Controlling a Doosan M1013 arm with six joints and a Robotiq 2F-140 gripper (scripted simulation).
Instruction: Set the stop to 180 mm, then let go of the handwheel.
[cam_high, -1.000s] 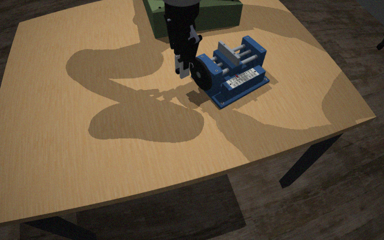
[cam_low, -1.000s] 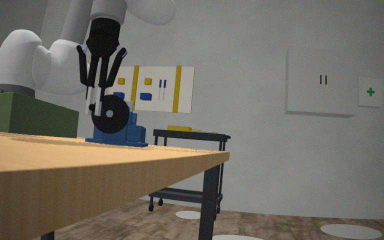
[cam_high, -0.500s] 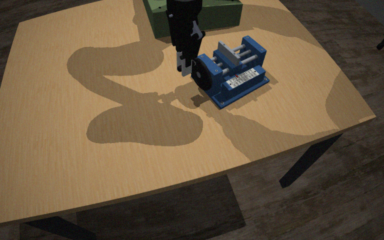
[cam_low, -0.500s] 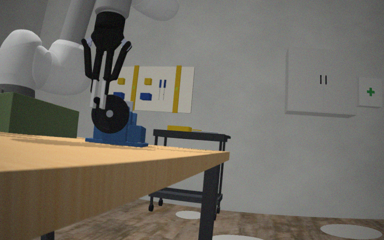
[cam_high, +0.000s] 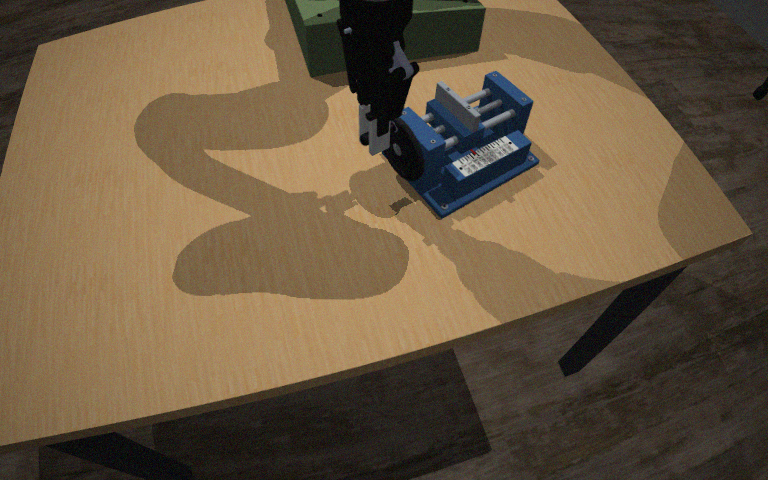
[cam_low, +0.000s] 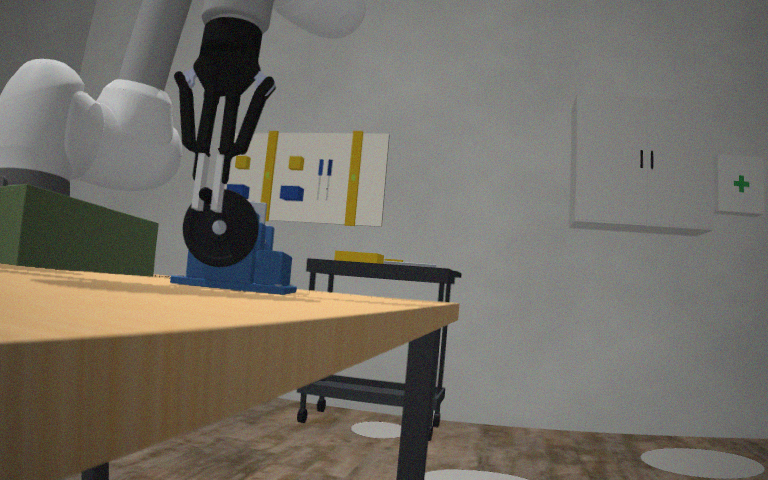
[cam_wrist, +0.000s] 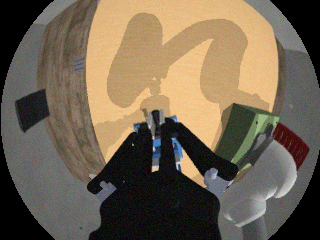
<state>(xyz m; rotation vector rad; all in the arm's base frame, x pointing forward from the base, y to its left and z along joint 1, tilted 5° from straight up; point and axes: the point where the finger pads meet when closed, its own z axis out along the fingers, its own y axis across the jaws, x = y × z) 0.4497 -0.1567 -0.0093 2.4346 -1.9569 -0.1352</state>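
Now: the stop plate 130 mm to the left of my hand, 30 mm below it and 10 mm behind it. From my hand the other things lie so: handwheel 20 mm to the left, 20 mm below.
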